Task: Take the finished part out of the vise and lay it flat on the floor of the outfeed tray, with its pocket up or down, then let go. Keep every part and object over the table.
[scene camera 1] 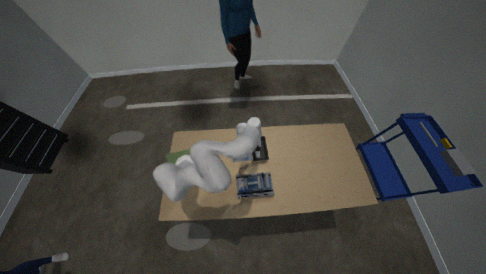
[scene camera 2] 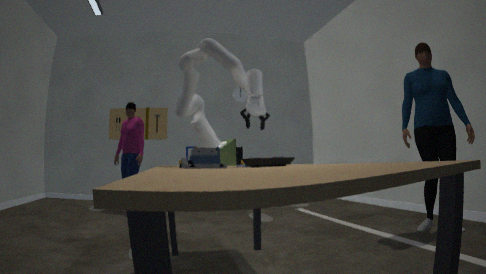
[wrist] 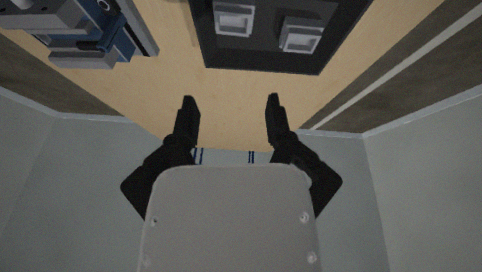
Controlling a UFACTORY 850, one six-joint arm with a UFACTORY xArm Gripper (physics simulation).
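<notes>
My gripper [scene camera 2: 254, 128] [wrist: 231, 103] is open and empty, held high above the table; the arm hides it in scene camera 1. The dark outfeed tray [scene camera 1: 264, 144] [scene camera 2: 267, 162] [wrist: 265, 58] lies flat on the table below. Two grey parts lie apart on its floor, pocket up in the wrist view: one part [wrist: 233, 21] nearer the vise, the other part [wrist: 301, 37] farther right. Neither touches the fingers. The blue and grey vise [scene camera 1: 255, 185] [scene camera 2: 205, 157] [wrist: 117, 40] stands beside the tray; its far end is cut off in the wrist view.
A green block [scene camera 1: 176, 156] [scene camera 2: 229, 151] stands by the arm's base. A pale blue object [scene camera 1: 242, 159] shows partly beside the tray. A blue cart [scene camera 1: 384, 167] stands off the table's right end. A person in teal [scene camera 1: 238, 20] [scene camera 2: 431, 100] stands beyond the table; a person in pink [scene camera 2: 131, 134] stands farther back.
</notes>
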